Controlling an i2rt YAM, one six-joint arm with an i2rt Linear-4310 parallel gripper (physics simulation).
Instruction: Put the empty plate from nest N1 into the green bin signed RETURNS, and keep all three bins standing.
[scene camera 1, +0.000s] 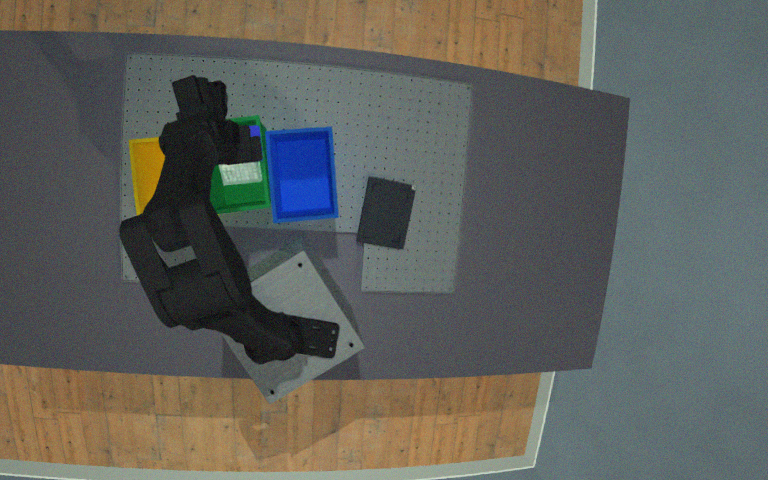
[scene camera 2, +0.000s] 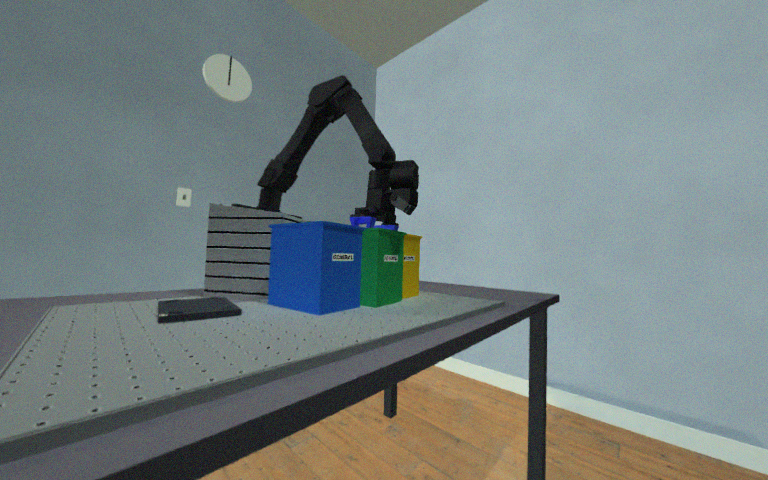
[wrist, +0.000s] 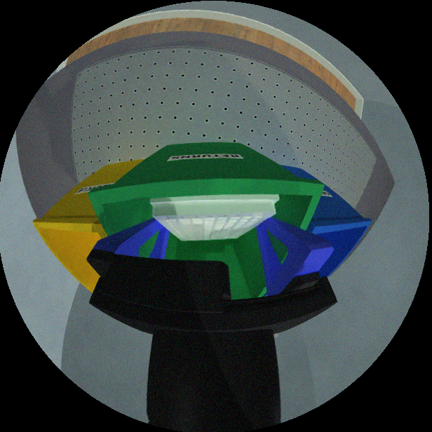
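Where they show: gripper, fingertip midpoint: (scene camera 1: 236, 150); arm's base, link origin: (scene camera 1: 286, 332) (scene camera 2: 267, 214).
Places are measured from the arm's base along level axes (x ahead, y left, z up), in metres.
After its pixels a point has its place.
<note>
The white plate (scene camera 1: 240, 174) @[x 0.279, y 0.153, z -0.130 m] (wrist: 212, 225), with its grid of wells, is tilted in the mouth of the green bin (scene camera 1: 266, 192) @[x 0.255, y 0.084, z -0.054 m] (scene camera 2: 382, 283) @[x 0.386, y 0.152, z -0.182 m] (wrist: 205, 171), below its rim in the wrist view. Its upper edge is close to the signed wall; whether they touch is unclear. My gripper (scene camera 2: 373, 225) (wrist: 212, 216) is shut on the plate, with blue fingers at its two sides, reaching into the bin. The green bin, the blue bin (scene camera 1: 334, 169) @[x 0.325, y -0.038, z -0.055 m] (scene camera 2: 294, 271) @[x 0.323, y -0.034, z -0.156 m] (wrist: 337, 213) and the yellow bin (scene camera 1: 148, 164) @[x 0.265, y 0.350, z -0.127 m] (scene camera 2: 411, 280) @[x 0.316, y 0.319, z -0.187 m] (wrist: 100, 200) all stand upright. The plate is hidden in scene camera 2. Nest N1 cannot be identified.
The yellow and blue bins stand close on either side of the green bin. A dark flat tray (scene camera 1: 386, 212) @[x 0.252, y -0.192, z -0.223 m] (scene camera 2: 198, 308) @[x 0.289, y -0.196, z -0.223 m] lies on the perforated board (scene camera 1: 419, 147) @[x 0.427, y -0.243, z -0.234 m] (scene camera 2: 169, 356) @[x 0.503, y -0.242, z -0.235 m]. A grey block (scene camera 1: 294, 300) @[x 0.065, y -0.006, z -0.005 m] (scene camera 2: 235, 254) @[x 0.063, y -0.096, z -0.126 m] stands under the arm's base.
</note>
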